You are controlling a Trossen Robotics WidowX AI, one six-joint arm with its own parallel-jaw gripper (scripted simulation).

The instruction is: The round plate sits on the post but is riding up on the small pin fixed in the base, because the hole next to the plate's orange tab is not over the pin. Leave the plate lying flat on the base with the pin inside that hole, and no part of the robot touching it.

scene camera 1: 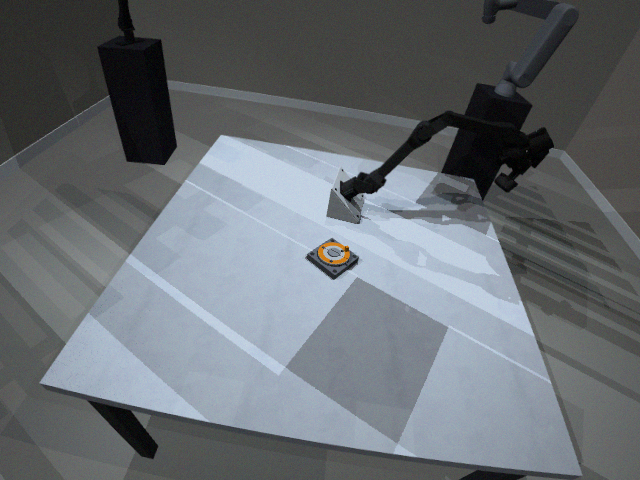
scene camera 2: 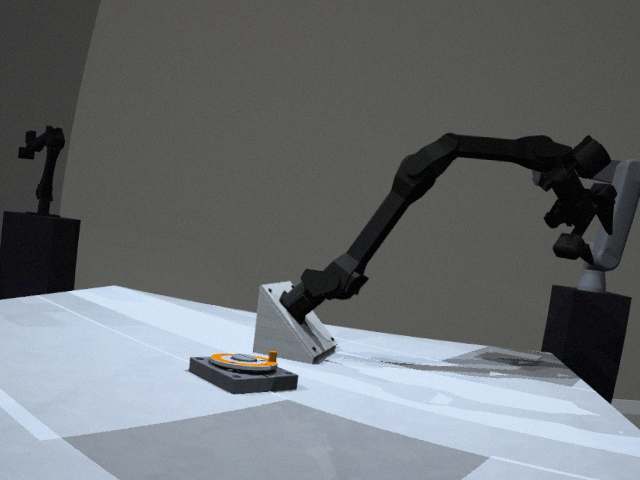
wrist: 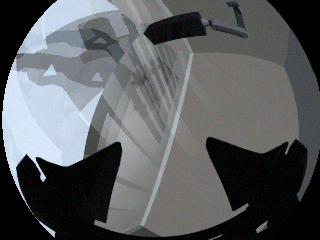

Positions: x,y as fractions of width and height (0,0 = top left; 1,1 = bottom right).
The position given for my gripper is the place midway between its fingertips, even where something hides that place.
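Note:
My gripper is open and holds nothing; I see it in scene camera 2 (scene camera 2: 0.94,0.52), in scene camera 1 (scene camera 1: 0.82,0.37) and in the wrist view (wrist: 0.51,0.61). There is a base here too, which I see at (scene camera 2: 0.37,0.79) and again at (scene camera 1: 0.52,0.57).

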